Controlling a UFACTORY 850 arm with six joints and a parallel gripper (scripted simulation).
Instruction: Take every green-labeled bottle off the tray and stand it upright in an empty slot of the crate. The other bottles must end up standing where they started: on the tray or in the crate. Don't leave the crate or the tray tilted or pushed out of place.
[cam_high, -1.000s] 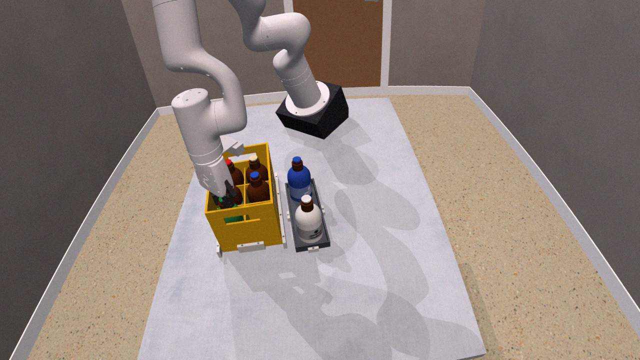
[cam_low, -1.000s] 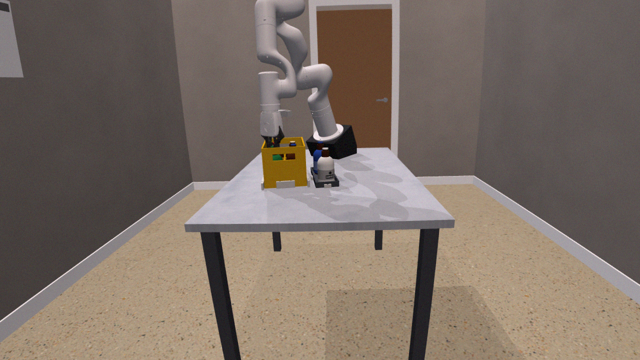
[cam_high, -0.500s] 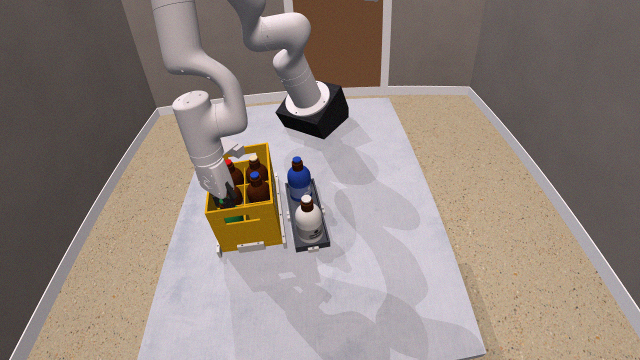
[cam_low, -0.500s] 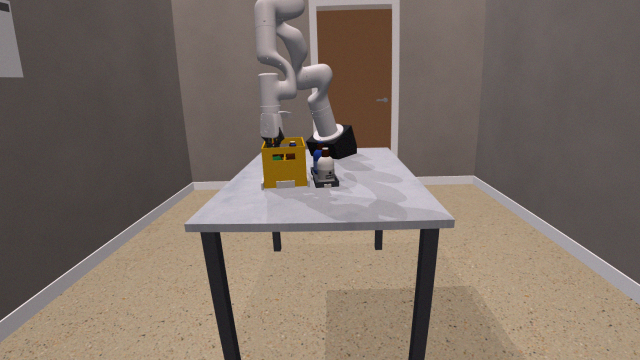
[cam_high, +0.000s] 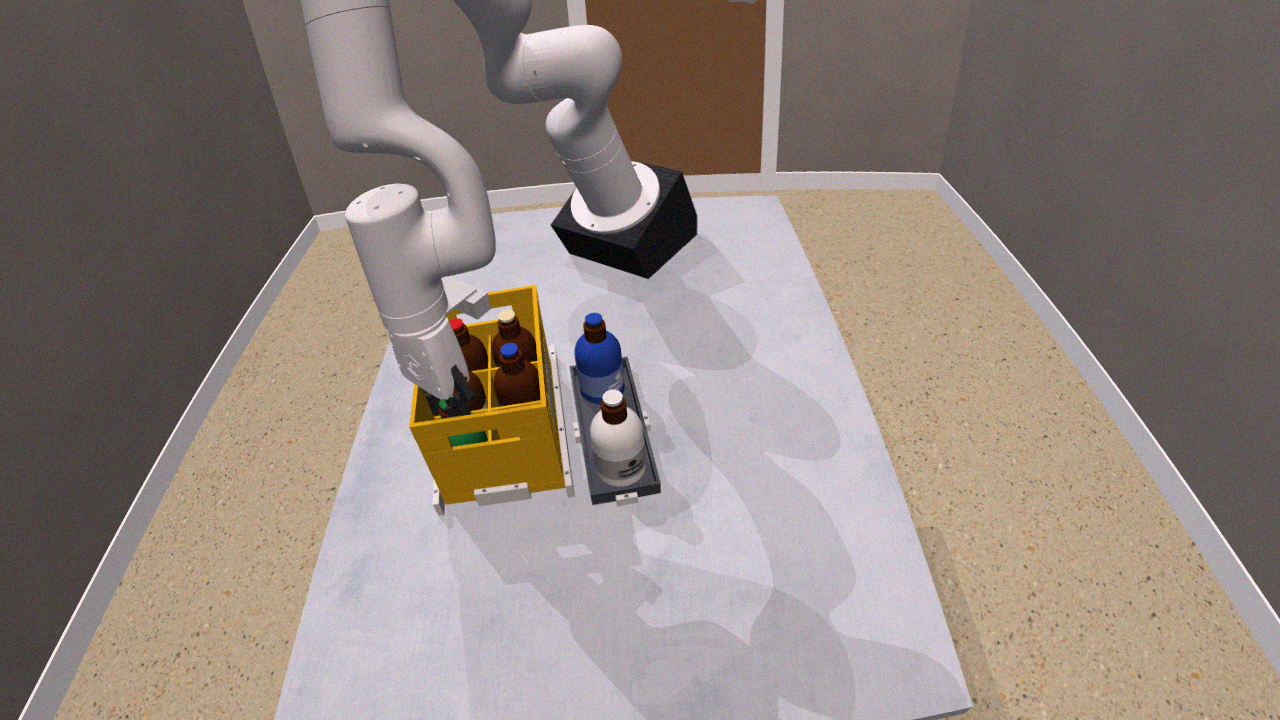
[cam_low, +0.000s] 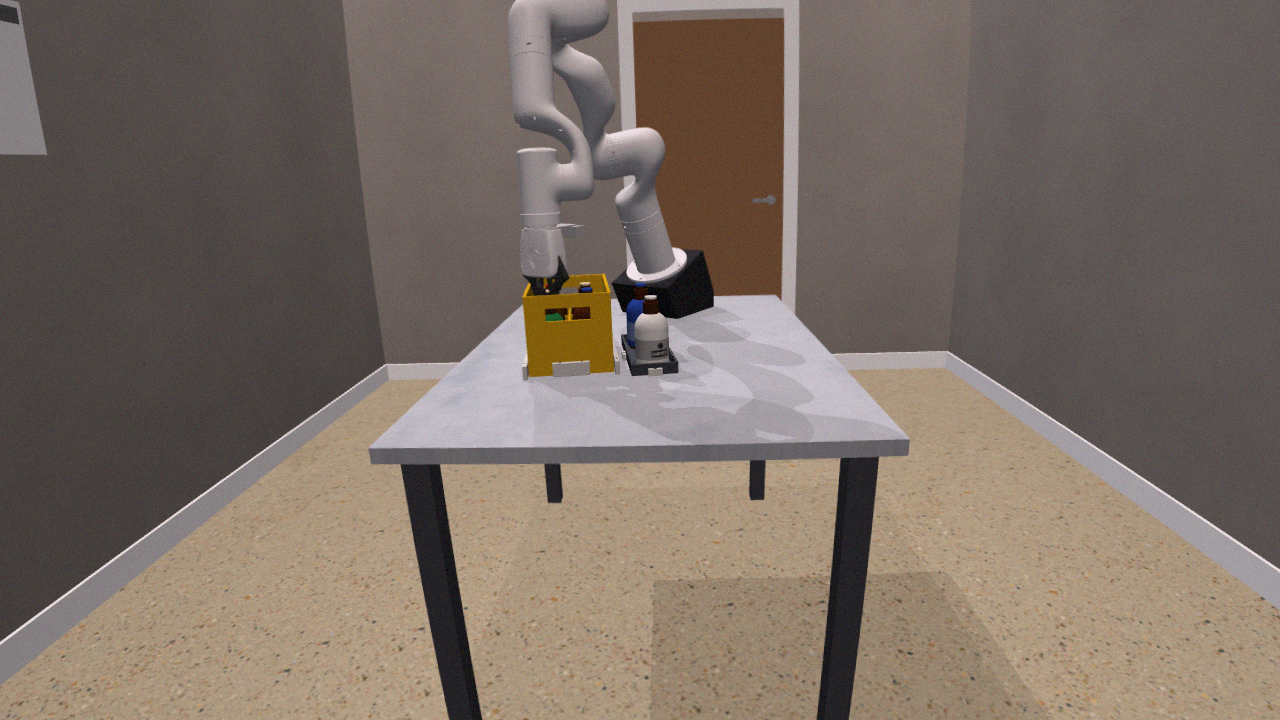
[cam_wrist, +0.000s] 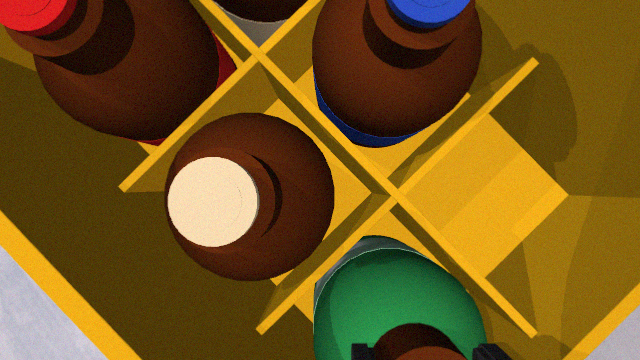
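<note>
The green-labeled bottle lies 7 cm below my hand. From my hand the other things lie so: white-labeled bottle: 5 cm ahead, 22 cm to the left, 8 cm below; blue-labeled bottle: 12 cm behind, 23 cm to the left, 8 cm below; yellow crate: 9 cm behind, 5 cm to the left, 8 cm below.
</note>
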